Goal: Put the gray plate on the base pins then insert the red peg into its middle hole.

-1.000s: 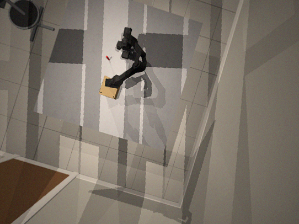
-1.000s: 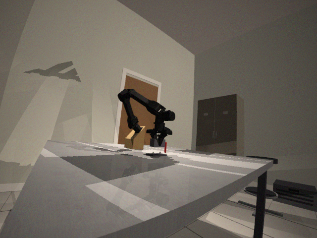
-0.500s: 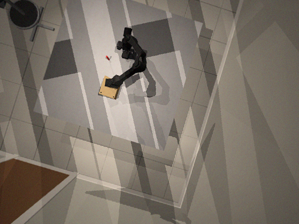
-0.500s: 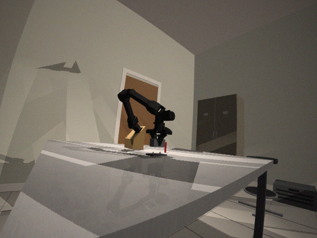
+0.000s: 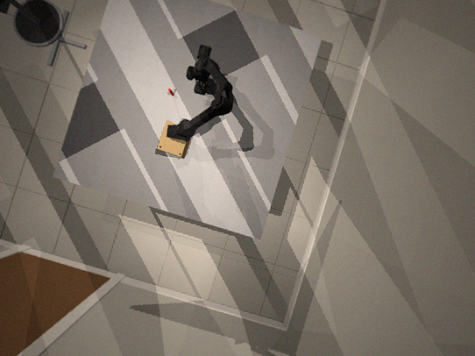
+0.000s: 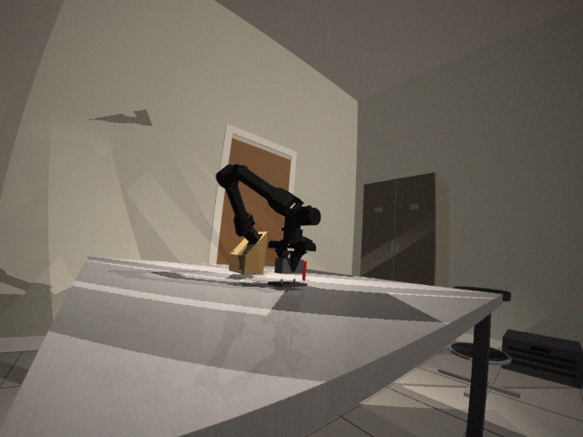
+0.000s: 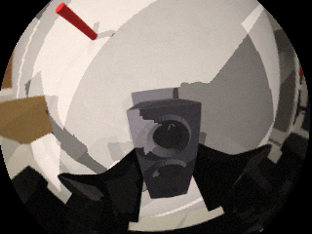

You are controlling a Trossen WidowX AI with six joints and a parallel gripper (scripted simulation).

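Right now the red peg is 190 mm to the left of my gripper tip, 90 mm behind it and 10 mm below it. Round my gripper tip: gray plate 30 mm above.
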